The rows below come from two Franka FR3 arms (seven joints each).
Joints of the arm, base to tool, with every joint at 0 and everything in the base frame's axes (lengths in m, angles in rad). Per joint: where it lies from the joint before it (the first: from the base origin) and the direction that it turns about. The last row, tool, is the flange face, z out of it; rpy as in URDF.
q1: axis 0 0 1 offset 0 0 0.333
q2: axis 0 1 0 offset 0 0 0
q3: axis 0 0 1 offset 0 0 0.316
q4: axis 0 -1 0 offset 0.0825 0 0
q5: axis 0 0 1 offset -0.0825 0 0.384
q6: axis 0 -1 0 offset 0 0 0
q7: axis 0 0 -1 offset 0.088 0 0
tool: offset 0 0 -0.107 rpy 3.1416 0 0
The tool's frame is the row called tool.
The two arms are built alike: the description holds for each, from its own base.
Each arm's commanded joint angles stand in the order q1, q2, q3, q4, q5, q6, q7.
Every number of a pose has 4 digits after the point.
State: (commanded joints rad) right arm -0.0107 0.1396 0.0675 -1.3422 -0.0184 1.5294 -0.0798; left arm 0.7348 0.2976 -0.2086 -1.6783 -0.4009 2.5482 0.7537
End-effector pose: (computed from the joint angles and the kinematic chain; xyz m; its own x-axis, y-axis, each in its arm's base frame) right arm 0.5931 0.0283 0.6482 0.9898 0.1343 0.0470 0.1338 -0.9909 0.0127; left arm 0.5837 0.3635 0.4957 0.7805 0.0477 0.6234 0.0738 -0.9971 -0.0161
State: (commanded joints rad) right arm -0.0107 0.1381 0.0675 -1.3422 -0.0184 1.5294 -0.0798; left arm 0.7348 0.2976 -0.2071 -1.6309 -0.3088 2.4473 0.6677
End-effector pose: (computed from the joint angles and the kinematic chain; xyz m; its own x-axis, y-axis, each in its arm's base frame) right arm 0.5926 0.0283 0.6491 0.9898 0.1343 0.0485 0.1338 -0.9909 0.0129; left arm 0.5865 0.3609 0.5083 0.8220 0.0549 0.5668 0.0743 -0.9972 -0.0111
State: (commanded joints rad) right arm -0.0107 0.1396 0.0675 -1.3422 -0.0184 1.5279 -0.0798; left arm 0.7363 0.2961 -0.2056 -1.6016 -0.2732 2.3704 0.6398
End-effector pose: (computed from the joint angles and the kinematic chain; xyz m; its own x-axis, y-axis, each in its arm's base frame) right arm 0.5929 0.0283 0.6481 0.9899 0.1343 0.0455 0.1338 -0.9909 0.0126; left arm 0.5858 0.3597 0.5151 0.8486 0.0546 0.5262 0.0651 -0.9979 -0.0015
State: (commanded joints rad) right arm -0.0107 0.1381 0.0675 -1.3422 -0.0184 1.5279 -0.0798; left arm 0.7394 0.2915 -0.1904 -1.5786 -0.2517 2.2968 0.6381
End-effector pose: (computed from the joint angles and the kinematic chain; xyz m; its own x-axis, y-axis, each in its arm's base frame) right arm 0.5924 0.0283 0.6490 0.9898 0.1343 0.0470 0.1338 -0.9909 0.0128; left arm 0.5788 0.3660 0.5207 0.8728 0.0506 0.4854 0.0569 -0.9984 0.0019
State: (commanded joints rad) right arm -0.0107 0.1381 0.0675 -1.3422 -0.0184 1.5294 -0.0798; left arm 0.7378 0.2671 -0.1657 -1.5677 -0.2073 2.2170 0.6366
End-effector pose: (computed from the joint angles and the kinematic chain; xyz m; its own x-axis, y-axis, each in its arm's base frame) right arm 0.5926 0.0283 0.6491 0.9898 0.1343 0.0485 0.1338 -0.9909 0.0129; left arm 0.5654 0.3711 0.5321 0.9016 0.0343 0.4313 0.0470 -0.9987 -0.0188
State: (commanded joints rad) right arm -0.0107 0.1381 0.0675 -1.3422 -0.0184 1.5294 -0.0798; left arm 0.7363 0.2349 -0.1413 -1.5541 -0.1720 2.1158 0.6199
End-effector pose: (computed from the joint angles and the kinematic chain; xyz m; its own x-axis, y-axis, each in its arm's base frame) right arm 0.5926 0.0283 0.6491 0.9898 0.1343 0.0485 0.1338 -0.9909 0.0129; left arm 0.5488 0.3735 0.5478 0.9280 0.0421 0.3703 0.0530 -0.9984 -0.0193
